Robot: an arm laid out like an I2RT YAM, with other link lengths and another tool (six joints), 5 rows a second.
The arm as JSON. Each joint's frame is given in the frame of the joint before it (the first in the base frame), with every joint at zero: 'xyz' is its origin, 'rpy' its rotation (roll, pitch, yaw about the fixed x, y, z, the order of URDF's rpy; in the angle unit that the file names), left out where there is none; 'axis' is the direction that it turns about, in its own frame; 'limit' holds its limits. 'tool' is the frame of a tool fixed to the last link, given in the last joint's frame.
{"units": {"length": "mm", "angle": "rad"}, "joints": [
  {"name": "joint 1", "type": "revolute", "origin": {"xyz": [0.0, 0.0, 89.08]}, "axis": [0.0, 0.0, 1.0], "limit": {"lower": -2.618, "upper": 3.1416}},
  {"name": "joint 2", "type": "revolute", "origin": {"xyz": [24.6, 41.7, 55.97]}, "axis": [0.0, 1.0, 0.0], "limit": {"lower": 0.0, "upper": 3.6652}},
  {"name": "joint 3", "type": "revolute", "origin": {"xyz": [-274.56, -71.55, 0.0]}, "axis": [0.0, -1.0, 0.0], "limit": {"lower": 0.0, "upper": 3.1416}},
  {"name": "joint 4", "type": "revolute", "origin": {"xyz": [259.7, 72.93, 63.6]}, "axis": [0.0, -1.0, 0.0], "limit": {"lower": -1.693, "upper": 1.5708}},
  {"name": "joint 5", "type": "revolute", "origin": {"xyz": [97.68, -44.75, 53.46]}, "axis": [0.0, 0.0, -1.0], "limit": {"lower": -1.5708, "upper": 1.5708}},
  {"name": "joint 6", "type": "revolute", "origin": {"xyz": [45.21, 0.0, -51.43]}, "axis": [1.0, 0.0, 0.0], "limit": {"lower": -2.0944, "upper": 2.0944}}
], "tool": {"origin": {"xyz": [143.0, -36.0, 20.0], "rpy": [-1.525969, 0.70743, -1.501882]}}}
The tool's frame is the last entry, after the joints.
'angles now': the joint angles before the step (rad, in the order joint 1, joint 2, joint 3, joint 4, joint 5, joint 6). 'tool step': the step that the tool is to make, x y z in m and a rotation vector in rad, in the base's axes. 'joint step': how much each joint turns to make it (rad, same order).
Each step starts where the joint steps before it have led.
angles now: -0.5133, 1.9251, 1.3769, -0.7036, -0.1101, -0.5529
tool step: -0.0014, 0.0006, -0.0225, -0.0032, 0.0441, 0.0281
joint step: 0.0035, 0.0506, -0.0001, 0.0106, 0.0161, -0.0308
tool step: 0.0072, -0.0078, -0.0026, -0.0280, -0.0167, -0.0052
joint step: -0.0001, 0.0170, 0.0003, 0.0449, 0.0171, 0.0002
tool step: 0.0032, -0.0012, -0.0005, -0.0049, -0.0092, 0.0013
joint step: 0.0009, 0.0046, -0.0005, 0.0155, -0.0003, -0.0004
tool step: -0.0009, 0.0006, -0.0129, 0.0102, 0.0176, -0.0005
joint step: 0.0002, 0.0288, 0.0004, 0.0081, -0.0001, 0.0008
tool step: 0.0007, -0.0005, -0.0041, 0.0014, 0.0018, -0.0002
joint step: -0.0003, 0.0105, 0.0000, 0.0082, -0.0004, 0.0000
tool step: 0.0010, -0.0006, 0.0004, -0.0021, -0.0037, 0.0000
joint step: -0.0001, 0.0003, 0.0000, 0.0045, 0.0000, -0.0001
